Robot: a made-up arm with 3 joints. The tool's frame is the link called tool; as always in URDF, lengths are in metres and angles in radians. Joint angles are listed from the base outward. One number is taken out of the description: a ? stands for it. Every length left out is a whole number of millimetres.
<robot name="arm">
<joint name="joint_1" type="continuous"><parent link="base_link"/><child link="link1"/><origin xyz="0 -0.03 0.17" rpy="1.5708 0 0"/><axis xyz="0 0 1"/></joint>
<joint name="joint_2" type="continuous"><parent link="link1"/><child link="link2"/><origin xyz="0.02 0.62 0" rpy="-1.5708 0 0"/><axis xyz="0 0 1"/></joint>
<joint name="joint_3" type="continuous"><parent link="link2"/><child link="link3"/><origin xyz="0.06 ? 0" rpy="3.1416 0 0"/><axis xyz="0 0 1"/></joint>
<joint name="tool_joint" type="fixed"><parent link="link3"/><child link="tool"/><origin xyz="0.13 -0.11 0" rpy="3.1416 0 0"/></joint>
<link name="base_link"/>
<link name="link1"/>
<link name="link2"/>
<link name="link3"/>
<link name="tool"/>
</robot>
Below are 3 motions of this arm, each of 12 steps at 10 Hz.
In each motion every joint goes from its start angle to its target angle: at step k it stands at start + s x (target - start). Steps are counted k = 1, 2, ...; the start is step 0. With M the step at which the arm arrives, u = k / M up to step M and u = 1 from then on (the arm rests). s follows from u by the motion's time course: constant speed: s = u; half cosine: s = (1 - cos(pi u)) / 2; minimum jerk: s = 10 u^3 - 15 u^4 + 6 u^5.
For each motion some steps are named. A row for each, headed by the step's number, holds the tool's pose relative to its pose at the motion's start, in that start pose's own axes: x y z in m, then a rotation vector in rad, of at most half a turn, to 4 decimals.
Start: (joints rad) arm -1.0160 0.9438 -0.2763
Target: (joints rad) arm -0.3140 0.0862 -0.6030
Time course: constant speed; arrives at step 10
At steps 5, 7, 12:
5: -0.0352 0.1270 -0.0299 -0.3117 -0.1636 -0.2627
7: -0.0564 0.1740 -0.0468 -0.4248 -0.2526 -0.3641
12: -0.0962 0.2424 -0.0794 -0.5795 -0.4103 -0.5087

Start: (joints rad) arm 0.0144 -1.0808 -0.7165
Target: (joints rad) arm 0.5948 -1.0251 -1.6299
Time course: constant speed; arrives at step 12
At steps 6, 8, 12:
6: -0.2412 -0.0162 0.0389 0.0357 -0.2909 0.4811
8: -0.3257 -0.0293 0.0315 0.0162 -0.3933 0.6379
12: -0.4894 -0.0657 -0.0163 -0.0724 -0.5988 0.9409

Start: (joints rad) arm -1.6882 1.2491 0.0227
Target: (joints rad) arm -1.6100 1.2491 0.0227
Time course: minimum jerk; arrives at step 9
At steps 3, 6, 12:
3: -0.0034 0.0096 -0.0015 -0.0154 -0.0055 0.0000
6: -0.0129 0.0359 -0.0066 -0.0582 -0.0209 0.0000
12: -0.0163 0.0453 -0.0087 -0.0736 -0.0264 0.0000

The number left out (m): 0.07
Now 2 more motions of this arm.
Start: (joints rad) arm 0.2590 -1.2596 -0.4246
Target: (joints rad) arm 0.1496 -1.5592 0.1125
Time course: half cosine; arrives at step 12
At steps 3, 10, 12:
3: 0.0207 -0.0131 -0.0044 -0.0125 0.0100 -0.1225
10: 0.0890 -0.1018 -0.0232 -0.0985 0.0355 -0.7800
12: 0.0913 -0.1099 -0.0241 -0.1070 0.0352 -0.8358

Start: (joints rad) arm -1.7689 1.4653 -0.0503
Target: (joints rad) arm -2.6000 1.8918 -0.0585
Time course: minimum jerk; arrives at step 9
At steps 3, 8, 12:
3: -0.0107 -0.0931 0.0190 0.1745 0.0017 0.0910
8: -0.0617 -0.4575 -0.0402 0.8171 -0.1316 0.4051
12: -0.0626 -0.4627 -0.0428 0.8264 -0.1352 0.4092

